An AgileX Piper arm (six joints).
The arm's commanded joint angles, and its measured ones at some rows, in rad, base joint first. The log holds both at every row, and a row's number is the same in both.
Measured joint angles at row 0: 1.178, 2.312, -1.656, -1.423, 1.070, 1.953
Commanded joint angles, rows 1 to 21: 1.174, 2.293, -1.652, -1.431, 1.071, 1.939; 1.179, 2.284, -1.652, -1.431, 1.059, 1.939; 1.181, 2.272, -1.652, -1.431, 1.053, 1.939; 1.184, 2.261, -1.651, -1.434, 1.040, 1.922; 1.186, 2.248, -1.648, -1.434, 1.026, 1.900; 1.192, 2.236, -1.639, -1.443, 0.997, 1.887; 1.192, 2.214, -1.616, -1.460, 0.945, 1.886; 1.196, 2.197, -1.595, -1.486, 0.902, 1.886; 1.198, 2.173, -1.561, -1.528, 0.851, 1.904; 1.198, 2.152, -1.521, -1.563, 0.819, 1.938; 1.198, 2.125, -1.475, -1.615, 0.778, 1.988; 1.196, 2.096, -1.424, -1.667, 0.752, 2.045; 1.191, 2.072, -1.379, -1.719, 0.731, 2.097; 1.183, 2.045, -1.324, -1.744, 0.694, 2.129; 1.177, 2.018, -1.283, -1.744, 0.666, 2.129; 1.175, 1.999, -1.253, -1.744, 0.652, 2.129; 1.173, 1.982, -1.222, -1.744, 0.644, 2.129; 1.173, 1.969, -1.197, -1.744, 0.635, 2.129; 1.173, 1.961, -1.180, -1.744, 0.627, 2.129; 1.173, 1.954, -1.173, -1.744, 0.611, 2.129; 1.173, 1.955, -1.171, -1.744, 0.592, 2.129
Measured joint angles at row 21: 1.179, 1.985, -1.208, -1.716, 0.648, 2.116
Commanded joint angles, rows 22 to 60: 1.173, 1.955, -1.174, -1.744, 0.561, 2.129; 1.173, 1.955, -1.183, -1.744, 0.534, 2.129; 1.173, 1.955, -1.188, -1.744, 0.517, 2.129; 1.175, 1.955, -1.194, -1.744, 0.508, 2.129; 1.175, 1.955, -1.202, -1.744, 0.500, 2.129; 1.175, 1.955, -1.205, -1.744, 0.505, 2.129; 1.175, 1.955, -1.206, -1.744, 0.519, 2.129; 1.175, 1.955, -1.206, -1.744, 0.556, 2.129; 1.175, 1.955, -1.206, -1.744, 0.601, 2.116; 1.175, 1.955, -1.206, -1.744, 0.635, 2.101; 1.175, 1.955, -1.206, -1.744, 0.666, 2.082; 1.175, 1.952, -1.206, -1.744, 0.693, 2.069; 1.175, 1.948, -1.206, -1.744, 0.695, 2.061; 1.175, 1.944, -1.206, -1.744, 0.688, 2.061; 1.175, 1.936, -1.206, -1.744, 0.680, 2.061; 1.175, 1.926, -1.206, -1.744, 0.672, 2.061; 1.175, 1.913, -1.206, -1.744, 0.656, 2.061; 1.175, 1.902, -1.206, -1.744, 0.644, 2.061; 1.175, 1.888, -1.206, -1.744, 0.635, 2.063; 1.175, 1.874, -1.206, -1.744, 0.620, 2.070; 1.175, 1.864, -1.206, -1.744, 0.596, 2.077; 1.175, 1.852, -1.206, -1.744, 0.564, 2.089; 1.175, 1.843, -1.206, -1.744, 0.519, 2.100; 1.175, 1.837, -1.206, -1.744, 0.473, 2.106; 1.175, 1.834, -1.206, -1.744, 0.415, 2.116; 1.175, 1.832, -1.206, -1.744, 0.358, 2.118; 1.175, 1.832, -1.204, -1.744, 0.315, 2.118; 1.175, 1.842, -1.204, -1.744, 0.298, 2.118; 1.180, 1.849, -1.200, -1.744, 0.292, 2.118; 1.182, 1.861, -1.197, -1.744, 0.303, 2.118; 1.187, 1.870, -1.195, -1.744, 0.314, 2.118; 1.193, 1.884, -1.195, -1.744, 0.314, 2.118; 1.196, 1.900, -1.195, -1.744, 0.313, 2.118; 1.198, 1.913, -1.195, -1.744, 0.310, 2.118; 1.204, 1.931, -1.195, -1.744, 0.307, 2.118; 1.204, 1.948, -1.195, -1.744, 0.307, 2.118; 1.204, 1.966, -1.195, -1.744, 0.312, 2.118; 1.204, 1.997, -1.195, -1.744, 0.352, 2.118; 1.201, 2.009, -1.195, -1.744, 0.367, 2.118
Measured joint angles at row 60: 1.203, 1.962, -1.198, -1.736, 0.315, 2.115
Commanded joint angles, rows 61 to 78: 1.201, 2.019, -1.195, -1.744, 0.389, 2.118; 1.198, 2.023, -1.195, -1.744, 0.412, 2.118; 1.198, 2.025, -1.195, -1.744, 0.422, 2.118; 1.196, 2.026, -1.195, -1.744, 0.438, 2.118; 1.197, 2.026, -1.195, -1.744, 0.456, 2.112; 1.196, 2.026, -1.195, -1.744, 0.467, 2.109; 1.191, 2.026, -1.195, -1.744, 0.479, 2.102; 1.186, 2.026, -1.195, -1.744, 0.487, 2.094; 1.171, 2.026, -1.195, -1.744, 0.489, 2.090; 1.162, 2.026, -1.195, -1.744, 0.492, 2.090; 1.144, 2.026, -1.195, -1.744, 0.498, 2.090; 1.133, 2.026, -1.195, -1.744, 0.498, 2.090; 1.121, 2.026, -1.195, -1.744, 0.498, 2.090; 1.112, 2.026, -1.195, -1.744, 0.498, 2.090; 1.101, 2.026, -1.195, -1.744, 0.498, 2.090; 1.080, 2.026, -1.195, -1.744, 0.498, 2.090; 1.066, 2.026, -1.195, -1.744, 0.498, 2.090; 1.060, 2.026, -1.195, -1.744, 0.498, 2.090
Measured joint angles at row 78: 1.092, 2.021, -1.200, -1.742, 0.481, 2.104
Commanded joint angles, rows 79 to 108: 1.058, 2.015, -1.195, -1.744, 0.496, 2.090; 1.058, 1.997, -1.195, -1.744, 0.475, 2.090; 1.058, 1.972, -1.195, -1.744, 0.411, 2.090; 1.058, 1.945, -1.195, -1.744, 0.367, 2.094; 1.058, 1.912, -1.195, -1.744, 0.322, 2.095; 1.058, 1.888, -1.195, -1.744, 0.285, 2.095; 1.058, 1.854, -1.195, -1.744, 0.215, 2.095; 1.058, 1.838, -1.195, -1.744, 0.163, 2.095; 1.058, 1.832, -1.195, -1.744, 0.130, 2.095; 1.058, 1.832, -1.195, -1.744, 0.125, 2.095; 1.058, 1.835, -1.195, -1.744, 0.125, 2.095; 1.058, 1.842, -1.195, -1.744, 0.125, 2.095; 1.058, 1.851, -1.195, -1.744, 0.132, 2.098; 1.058, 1.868, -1.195, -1.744, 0.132, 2.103; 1.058, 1.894, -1.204, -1.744, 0.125, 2.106; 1.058, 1.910, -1.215, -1.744, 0.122, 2.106; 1.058, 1.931, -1.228, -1.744, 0.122, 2.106; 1.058, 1.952, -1.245, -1.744, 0.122, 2.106; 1.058, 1.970, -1.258, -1.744, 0.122, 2.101; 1.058, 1.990, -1.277, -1.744, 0.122, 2.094; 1.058, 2.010, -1.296, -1.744, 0.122, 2.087; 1.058, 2.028, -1.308, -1.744, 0.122, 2.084; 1.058, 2.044, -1.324, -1.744, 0.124, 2.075; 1.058, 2.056, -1.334, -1.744, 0.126, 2.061; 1.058, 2.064, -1.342, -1.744, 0.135, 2.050; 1.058, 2.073, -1.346, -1.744, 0.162, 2.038; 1.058, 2.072, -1.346, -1.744, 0.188, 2.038; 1.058, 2.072, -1.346, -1.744, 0.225, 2.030; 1.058, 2.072, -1.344, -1.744, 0.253, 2.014; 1.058, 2.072, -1.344, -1.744, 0.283, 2.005
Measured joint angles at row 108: 1.062, 2.072, -1.335, -1.740, 0.166, 2.051
